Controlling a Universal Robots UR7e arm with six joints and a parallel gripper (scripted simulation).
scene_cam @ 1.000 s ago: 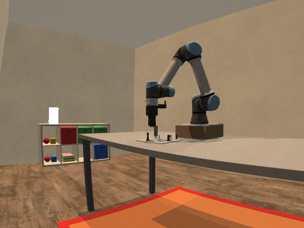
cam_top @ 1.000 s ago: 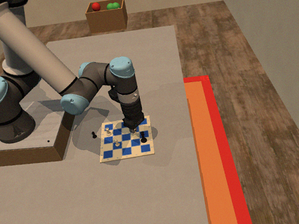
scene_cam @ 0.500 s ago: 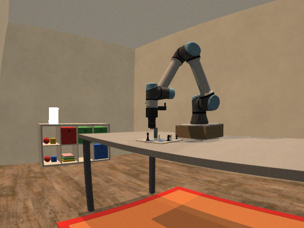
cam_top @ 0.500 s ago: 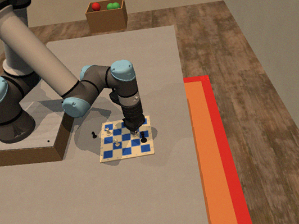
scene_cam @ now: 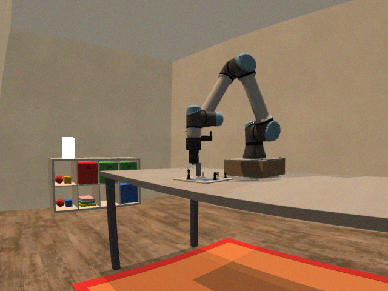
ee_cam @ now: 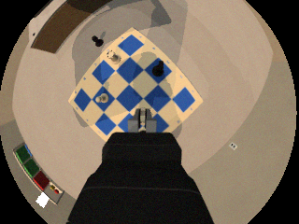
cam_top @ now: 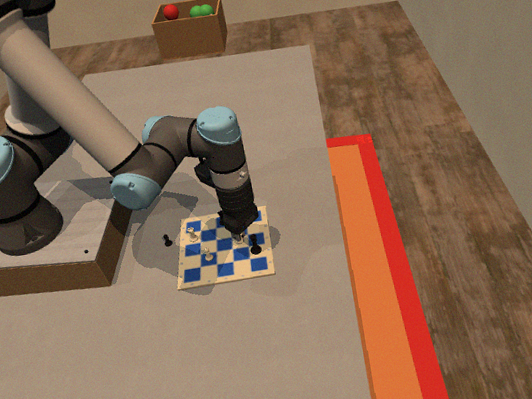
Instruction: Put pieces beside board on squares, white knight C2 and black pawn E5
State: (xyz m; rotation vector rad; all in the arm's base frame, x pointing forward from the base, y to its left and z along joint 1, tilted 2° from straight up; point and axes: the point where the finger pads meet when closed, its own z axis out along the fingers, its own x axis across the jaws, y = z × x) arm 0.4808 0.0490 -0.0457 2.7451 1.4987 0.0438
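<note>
The white knight is 1 cm below my hand. Also, from my hand: black pawn 18 cm behind, 3 cm below; then white pawn 7 cm behind, 5 cm to the right, 2 cm below; then chessboard 4 cm behind, 1 cm to the right, 4 cm below.
</note>
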